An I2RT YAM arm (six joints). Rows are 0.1 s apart.
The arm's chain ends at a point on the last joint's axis. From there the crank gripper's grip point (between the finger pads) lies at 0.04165 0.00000 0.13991 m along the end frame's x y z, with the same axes.
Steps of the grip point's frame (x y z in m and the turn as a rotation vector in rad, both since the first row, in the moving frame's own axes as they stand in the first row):
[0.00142, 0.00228, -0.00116, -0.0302, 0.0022, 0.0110]
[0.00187, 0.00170, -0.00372, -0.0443, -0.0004, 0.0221]
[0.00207, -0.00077, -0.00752, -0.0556, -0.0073, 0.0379]
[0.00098, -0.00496, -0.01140, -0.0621, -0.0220, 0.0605]
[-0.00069, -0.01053, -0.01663, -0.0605, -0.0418, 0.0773]
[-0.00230, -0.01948, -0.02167, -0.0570, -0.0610, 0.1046]
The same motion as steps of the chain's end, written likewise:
[0.00114, -0.00240, -0.00100, -0.0302, 0.0022, 0.0110]
[0.00200, -0.00542, -0.00358, -0.0443, -0.0004, 0.0221]
[0.00327, -0.01011, -0.00756, -0.0556, -0.0073, 0.0379]
[0.00440, -0.01609, -0.01193, -0.0621, -0.0220, 0.0605]
[0.00563, -0.02202, -0.01789, -0.0605, -0.0418, 0.0773]
[0.00693, -0.03140, -0.02359, -0.0570, -0.0610, 0.1046]

